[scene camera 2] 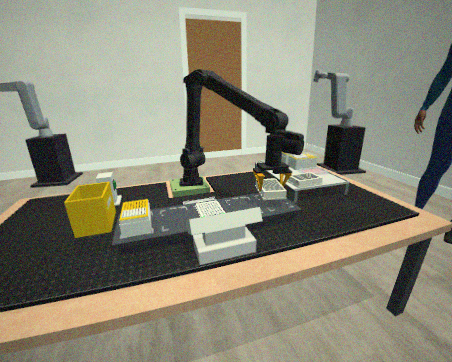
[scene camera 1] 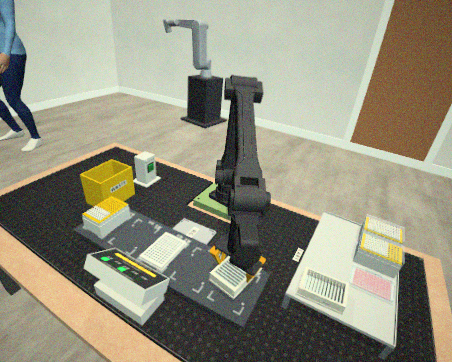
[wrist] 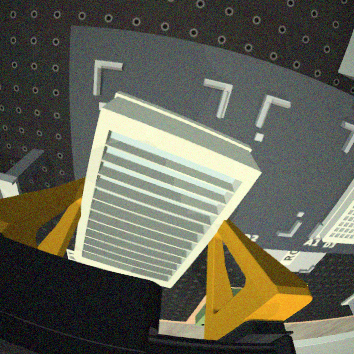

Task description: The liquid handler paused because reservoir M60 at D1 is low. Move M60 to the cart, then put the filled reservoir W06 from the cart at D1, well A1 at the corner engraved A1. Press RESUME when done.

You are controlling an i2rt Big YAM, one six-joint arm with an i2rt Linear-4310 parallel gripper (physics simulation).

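Places are measured from the arm's base along level axes (x ahead, y left, z up), in centimetres.
Where they show: gripper, fingertip midpoint: (scene camera 2: 270, 189) (scene camera 1: 234, 273) (wrist: 152, 201); arm's base, origin of the base link: (scene camera 2: 191, 183) (scene camera 1: 224, 198).
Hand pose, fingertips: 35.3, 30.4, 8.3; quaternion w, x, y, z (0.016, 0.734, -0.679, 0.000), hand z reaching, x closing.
Note:
Things, the pixels of their top centre, and the offset from my fingertips, as dx, dy, dz. "*": a spot on its surface instead. Level surfaces: height alone.
- white slotted reservoir, middle of its top: (wrist: 144, 230) (scene camera 1: 237, 266) (scene camera 2: 270, 184) -0.9, +0.0, +1.8
- dark deck, its level: dz -5.2
- cart, middle of its top: (scene camera 1: 351, 262) (scene camera 2: 296, 170) -30.5, +24.5, -3.4
- control panel, surface spot: (scene camera 1: 125, 270) * +20.0, -19.7, +2.7
- pink plate, middle of its top: (scene camera 1: 372, 281) (scene camera 2: 313, 170) -25.9, +31.9, -2.5
- white well plate, middle of its top: (scene camera 1: 163, 248) (scene camera 2: 210, 209) +4.6, -23.5, -3.7
- tip box, middle of its top: (scene camera 2: 134, 207) (scene camera 1: 105, 207) +8.9, -47.9, +1.3
- yellow waste bin, middle of its top: (scene camera 2: 89, 191) (scene camera 1: 106, 170) -2.9, -66.3, +3.5
- white device, middle of its top: (scene camera 1: 144, 155) (scene camera 2: 104, 175) -22.5, -67.7, +3.0
My gripper (scene camera 1: 237, 267) (scene camera 2: 272, 182) (wrist: 152, 201) is shut on a white slotted reservoir (scene camera 1: 229, 277) (scene camera 2: 273, 189) (wrist: 155, 205), one orange finger on each side. The reservoir is over the right end of the dark deck (scene camera 1: 185, 286) (scene camera 2: 172, 215) (wrist: 165, 60), seemingly a little above it, with corner brackets showing beyond its far edge in the wrist view. Pale blue shows in its far slots. No name is readable on it. Another slotted reservoir (scene camera 1: 322, 289) (scene camera 2: 306, 179) stands on the cart (scene camera 1: 320, 250). The control panel (scene camera 1: 125, 270) has green buttons; its lettering is not readable.
Stacked yellow-topped tip racks (scene camera 1: 381, 247) and a pink plate (scene camera 1: 372, 283) share the cart. A white well plate (scene camera 1: 163, 250) (scene camera 2: 209, 207) and a tip box (scene camera 1: 106, 216) (scene camera 2: 135, 217) stand on the deck. The yellow waste bin (scene camera 1: 107, 183) (scene camera 2: 90, 210) and a white device (scene camera 1: 146, 168) stand beyond.

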